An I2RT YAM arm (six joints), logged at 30 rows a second.
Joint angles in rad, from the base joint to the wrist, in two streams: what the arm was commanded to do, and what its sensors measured. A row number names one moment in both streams.
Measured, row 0:
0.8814 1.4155 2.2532 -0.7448 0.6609 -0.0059
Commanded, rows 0 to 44:
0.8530 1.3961 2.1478 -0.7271 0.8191 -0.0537
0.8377 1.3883 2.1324 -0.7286 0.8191 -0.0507
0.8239 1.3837 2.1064 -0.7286 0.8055 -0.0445
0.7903 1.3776 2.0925 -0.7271 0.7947 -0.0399
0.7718 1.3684 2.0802 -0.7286 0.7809 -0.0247
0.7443 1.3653 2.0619 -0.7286 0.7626 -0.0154
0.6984 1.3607 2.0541 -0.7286 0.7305 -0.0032
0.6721 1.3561 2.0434 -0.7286 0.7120 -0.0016
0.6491 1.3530 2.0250 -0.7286 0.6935 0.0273
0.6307 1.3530 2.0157 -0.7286 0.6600 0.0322
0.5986 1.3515 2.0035 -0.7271 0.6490 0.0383
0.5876 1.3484 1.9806 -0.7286 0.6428 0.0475
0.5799 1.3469 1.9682 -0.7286 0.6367 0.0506
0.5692 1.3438 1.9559 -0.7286 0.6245 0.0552
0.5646 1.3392 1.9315 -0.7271 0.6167 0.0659
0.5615 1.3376 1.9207 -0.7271 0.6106 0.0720
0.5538 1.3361 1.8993 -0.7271 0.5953 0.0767
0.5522 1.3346 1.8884 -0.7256 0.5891 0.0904
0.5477 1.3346 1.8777 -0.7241 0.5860 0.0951
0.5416 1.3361 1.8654 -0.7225 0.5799 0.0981
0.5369 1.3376 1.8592 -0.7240 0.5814 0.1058
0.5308 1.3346 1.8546 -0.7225 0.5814 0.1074
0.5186 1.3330 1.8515 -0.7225 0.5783 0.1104
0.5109 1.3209 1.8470 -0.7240 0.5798 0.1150
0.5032 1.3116 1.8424 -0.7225 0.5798 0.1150
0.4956 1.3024 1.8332 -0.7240 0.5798 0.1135
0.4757 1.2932 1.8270 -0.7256 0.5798 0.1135
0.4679 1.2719 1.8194 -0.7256 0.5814 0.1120
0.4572 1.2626 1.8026 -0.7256 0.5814 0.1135
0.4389 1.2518 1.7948 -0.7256 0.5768 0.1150
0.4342 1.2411 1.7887 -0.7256 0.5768 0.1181
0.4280 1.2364 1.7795 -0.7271 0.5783 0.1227
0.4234 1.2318 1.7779 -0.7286 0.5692 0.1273
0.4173 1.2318 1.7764 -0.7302 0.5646 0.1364
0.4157 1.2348 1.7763 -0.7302 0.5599 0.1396
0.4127 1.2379 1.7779 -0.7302 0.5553 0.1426
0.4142 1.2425 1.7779 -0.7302 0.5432 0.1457
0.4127 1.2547 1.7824 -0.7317 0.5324 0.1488
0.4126 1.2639 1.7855 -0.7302 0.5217 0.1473
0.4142 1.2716 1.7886 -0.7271 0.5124 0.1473
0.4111 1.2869 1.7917 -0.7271 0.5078 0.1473
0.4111 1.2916 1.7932 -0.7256 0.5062 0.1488
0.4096 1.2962 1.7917 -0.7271 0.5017 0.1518
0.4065 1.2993 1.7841 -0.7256 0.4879 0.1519
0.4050 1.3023 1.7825 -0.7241 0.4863 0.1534
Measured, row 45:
0.4141 1.2865 1.7809 -0.7628 0.5236 0.1360
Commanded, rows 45 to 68:
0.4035 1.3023 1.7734 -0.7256 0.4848 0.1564
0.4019 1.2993 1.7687 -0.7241 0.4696 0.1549
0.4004 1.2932 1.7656 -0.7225 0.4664 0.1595
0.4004 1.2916 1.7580 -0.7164 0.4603 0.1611
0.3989 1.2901 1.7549 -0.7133 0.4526 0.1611
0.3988 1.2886 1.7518 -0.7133 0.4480 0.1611
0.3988 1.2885 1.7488 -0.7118 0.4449 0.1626
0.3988 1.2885 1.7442 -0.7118 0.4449 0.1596
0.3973 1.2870 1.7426 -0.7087 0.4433 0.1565
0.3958 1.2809 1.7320 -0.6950 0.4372 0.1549
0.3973 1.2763 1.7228 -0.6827 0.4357 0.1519
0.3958 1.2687 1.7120 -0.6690 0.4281 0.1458
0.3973 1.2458 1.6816 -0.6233 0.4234 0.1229
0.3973 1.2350 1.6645 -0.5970 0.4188 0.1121
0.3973 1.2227 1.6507 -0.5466 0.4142 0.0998
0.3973 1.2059 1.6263 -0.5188 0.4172 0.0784
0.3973 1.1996 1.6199 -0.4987 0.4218 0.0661
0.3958 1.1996 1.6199 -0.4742 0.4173 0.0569
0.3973 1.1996 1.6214 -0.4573 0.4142 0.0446
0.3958 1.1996 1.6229 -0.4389 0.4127 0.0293
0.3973 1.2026 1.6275 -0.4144 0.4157 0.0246
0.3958 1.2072 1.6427 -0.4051 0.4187 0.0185
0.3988 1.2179 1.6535 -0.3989 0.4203 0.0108
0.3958 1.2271 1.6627 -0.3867 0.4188 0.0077
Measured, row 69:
0.3977 1.2369 1.6096 -0.5999 0.4229 0.0574
